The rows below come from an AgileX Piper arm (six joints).
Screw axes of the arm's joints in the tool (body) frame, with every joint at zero. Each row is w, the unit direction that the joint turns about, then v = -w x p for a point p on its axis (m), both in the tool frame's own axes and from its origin. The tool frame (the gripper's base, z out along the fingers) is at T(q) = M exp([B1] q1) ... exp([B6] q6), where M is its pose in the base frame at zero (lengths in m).
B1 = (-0.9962, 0, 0.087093, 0, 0.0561, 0)
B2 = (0, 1, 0, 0.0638, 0, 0.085)
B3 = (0, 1, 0, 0.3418, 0, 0.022)
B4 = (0, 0, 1, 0, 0, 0)
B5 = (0, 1, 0, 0.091, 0, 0)
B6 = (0, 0, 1, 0, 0, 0)
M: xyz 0.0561 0 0.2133 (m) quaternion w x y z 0.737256 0 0.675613 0
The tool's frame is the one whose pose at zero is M.
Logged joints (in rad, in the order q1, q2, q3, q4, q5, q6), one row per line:
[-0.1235, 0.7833, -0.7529, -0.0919, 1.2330, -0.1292]
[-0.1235, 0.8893, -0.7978, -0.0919, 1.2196, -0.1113]
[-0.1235, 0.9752, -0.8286, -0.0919, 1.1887, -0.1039]
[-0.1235, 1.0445, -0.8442, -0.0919, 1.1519, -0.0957]
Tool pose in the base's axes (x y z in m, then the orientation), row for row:
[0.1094, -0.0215, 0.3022, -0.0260, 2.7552, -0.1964]
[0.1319, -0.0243, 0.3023, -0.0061, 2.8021, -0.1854]
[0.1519, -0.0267, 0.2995, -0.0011, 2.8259, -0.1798]
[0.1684, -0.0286, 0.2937, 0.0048, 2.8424, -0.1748]
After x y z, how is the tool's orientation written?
As a rotation vector, in radians.
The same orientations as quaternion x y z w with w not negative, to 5 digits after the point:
[-0.00924, 0.97954, -0.06983, 0.18850]
[-0.00214, 0.98399, -0.06511, 0.16591]
[-0.00038, 0.98602, -0.06274, 0.15437]
[0.00167, 0.98736, -0.06072, 0.14638]

